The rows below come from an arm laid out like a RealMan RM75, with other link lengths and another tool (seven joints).
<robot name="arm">
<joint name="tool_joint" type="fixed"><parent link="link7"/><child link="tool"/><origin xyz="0.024 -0.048 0.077" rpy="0 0.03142 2.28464"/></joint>
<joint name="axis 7" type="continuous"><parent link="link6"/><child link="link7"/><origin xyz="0 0 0.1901"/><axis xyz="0 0 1"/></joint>
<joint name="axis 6" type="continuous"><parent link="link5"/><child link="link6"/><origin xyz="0 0 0"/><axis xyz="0 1 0"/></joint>
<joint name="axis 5" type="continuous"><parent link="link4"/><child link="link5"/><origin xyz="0 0 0.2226"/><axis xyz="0 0 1"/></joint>
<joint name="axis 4" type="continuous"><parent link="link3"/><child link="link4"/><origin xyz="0 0 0"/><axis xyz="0 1 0"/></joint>
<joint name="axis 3" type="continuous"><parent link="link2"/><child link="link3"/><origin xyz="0 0 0.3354"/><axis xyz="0 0 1"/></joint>
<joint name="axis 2" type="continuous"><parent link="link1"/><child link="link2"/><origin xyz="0 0 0"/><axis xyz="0 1 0"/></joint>
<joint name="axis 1" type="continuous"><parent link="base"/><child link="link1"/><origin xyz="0 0 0.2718"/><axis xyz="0 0 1"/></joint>
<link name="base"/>
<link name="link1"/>
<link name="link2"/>
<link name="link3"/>
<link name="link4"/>
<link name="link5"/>
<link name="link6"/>
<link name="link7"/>
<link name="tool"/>
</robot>
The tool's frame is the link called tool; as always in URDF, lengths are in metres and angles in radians. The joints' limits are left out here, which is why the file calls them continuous.
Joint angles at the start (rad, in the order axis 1, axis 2, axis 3, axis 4, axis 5, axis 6, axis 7):
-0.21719, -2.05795, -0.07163, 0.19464, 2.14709, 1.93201, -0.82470
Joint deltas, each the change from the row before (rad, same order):
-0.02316, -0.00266, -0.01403, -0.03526, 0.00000, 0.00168, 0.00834
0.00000, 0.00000, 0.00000, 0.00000, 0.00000, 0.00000, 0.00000
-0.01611, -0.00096, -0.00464, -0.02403, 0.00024, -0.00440, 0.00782
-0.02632, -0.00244, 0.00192, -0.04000, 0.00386, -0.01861, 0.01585
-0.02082, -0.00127, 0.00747, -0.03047, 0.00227, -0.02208, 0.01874
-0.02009, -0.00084, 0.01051, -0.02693, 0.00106, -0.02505, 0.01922
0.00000, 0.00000, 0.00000, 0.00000, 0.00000, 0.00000, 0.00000
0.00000, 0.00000, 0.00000, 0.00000, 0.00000, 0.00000, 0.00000
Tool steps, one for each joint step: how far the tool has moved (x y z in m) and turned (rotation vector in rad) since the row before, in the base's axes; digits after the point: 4 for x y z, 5 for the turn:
0.0125, 0.0080, -0.0013, 0.01035, -0.03499, -0.02309
0.0000, 0.0000, 0.0000, 0.00000, 0.00000, 0.00000
0.0080, 0.0056, -0.0022, 0.00297, -0.01761, -0.01456
0.0128, 0.0089, -0.0081, -0.00757, -0.01904, -0.02112
0.0095, 0.0069, -0.0079, -0.00777, -0.00339, -0.01516
0.0085, 0.0066, -0.0083, -0.00906, 0.00349, -0.01317
0.0000, 0.0000, 0.0000, 0.00000, 0.00000, 0.00000
0.0000, 0.0000, 0.0000, 0.00000, 0.00000, 0.00000

